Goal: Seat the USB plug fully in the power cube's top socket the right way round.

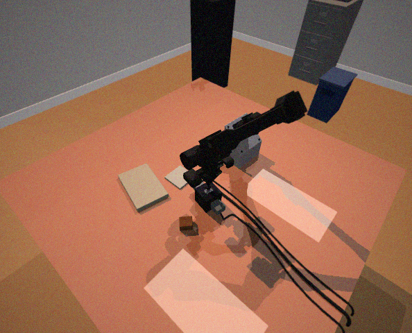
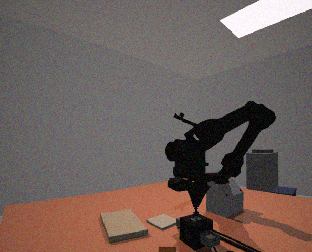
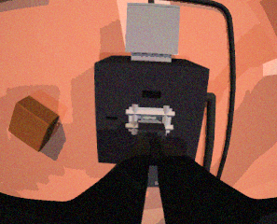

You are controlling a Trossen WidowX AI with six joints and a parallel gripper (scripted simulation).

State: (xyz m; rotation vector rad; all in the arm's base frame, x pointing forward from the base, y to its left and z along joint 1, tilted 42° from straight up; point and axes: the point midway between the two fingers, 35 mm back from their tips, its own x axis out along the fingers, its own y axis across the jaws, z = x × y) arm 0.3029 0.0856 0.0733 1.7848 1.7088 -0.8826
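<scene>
Right now the USB plug is 20 mm below my gripper tip. Round my gripper tip: pale pad 180 mm to the right, 110 mm below; USB socket 50 mm below; brown block 140 mm ahead, 100 mm below, 20 mm to the left.
</scene>
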